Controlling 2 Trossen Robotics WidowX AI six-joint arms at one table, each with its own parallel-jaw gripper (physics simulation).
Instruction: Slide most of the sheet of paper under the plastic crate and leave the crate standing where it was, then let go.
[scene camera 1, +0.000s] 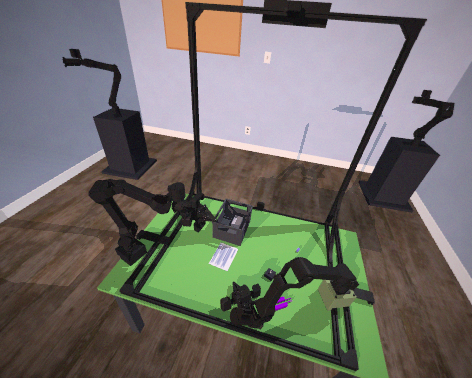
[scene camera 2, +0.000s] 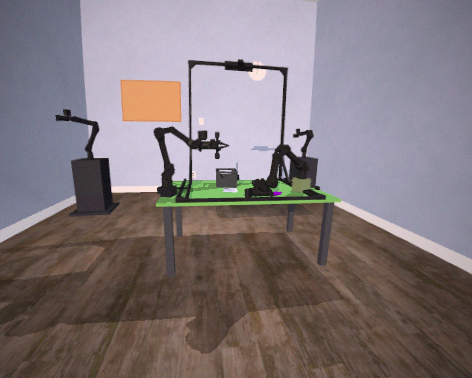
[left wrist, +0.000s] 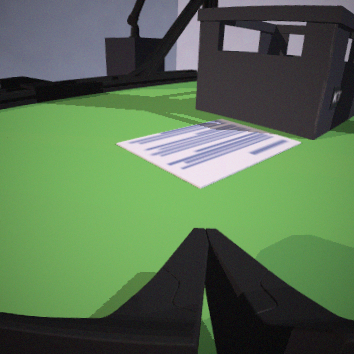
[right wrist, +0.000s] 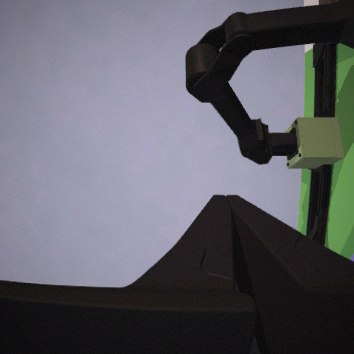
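Observation:
The white sheet of paper (scene camera 1: 223, 257) (scene camera 2: 230, 190) (left wrist: 200, 155) with blue lines lies flat on the table, close in front of the dark grey plastic crate (scene camera 1: 229, 233) (scene camera 2: 226, 179) (left wrist: 260, 85). In the left wrist view a thin green strip shows between its far edge and the crate. The crate stands upright. My left gripper (scene camera 1: 235, 285) (left wrist: 203, 238) is shut and empty, low over the table on the near side of the paper. My right gripper (scene camera 1: 215, 219) (scene camera 2: 228, 145) (right wrist: 223, 206) is shut and empty, raised beside and above the crate.
A purple object (scene camera 1: 281, 303) (scene camera 2: 277, 193) lies beside the left arm. A small black block (scene camera 1: 270, 273) and a small bluish item (scene camera 1: 298, 250) lie farther back. A pale green box (scene camera 1: 336, 296) (scene camera 2: 301, 184) (right wrist: 320, 141) is at the left arm's base. Black frame rails border the table.

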